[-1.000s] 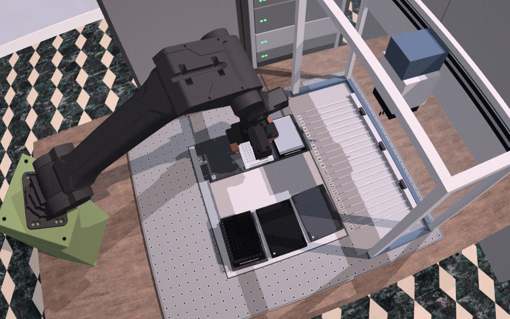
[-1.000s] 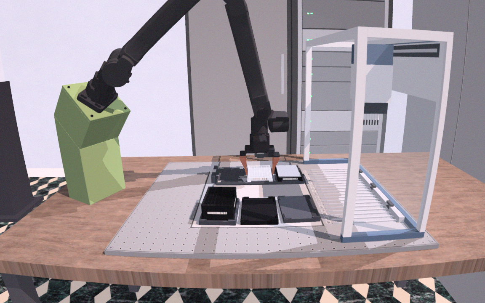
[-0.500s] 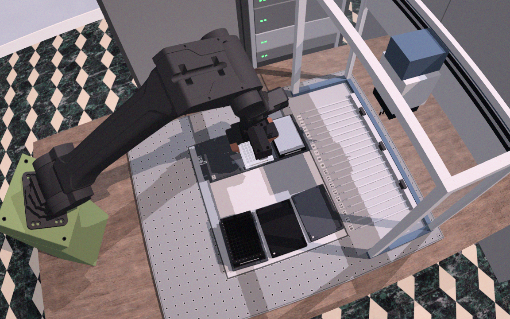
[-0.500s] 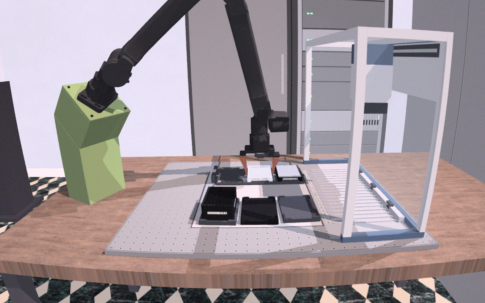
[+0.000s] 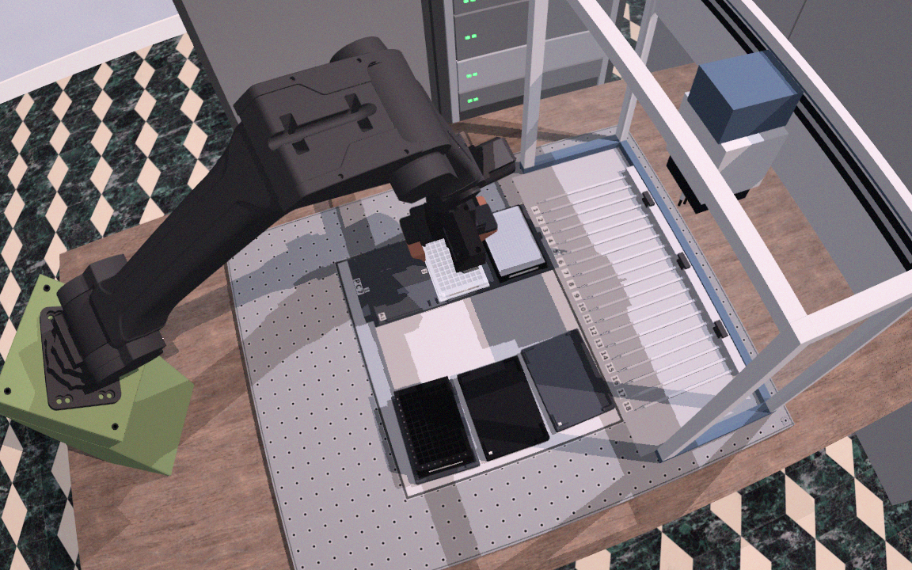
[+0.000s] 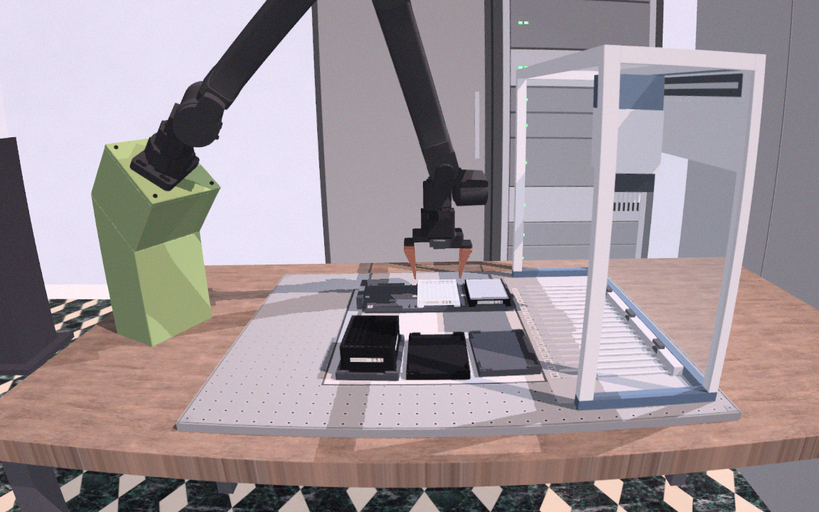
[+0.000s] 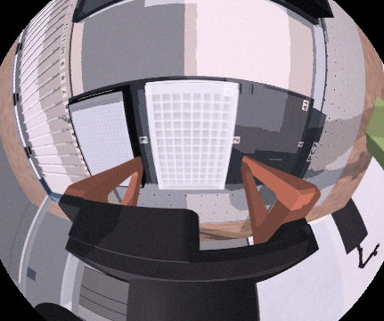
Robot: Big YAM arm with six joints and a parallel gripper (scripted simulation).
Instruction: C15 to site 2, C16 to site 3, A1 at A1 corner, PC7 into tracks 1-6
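Now: hand 40 mm above the white 96-well plate C15. From my hand the other things lie so: nest S2: 30 mm behind, 260 mm to the right, 50 mm below; dark carrier PC7: 40 mm below; nest S3: 80 mm ahead, 260 mm to the right, 50 mm below.
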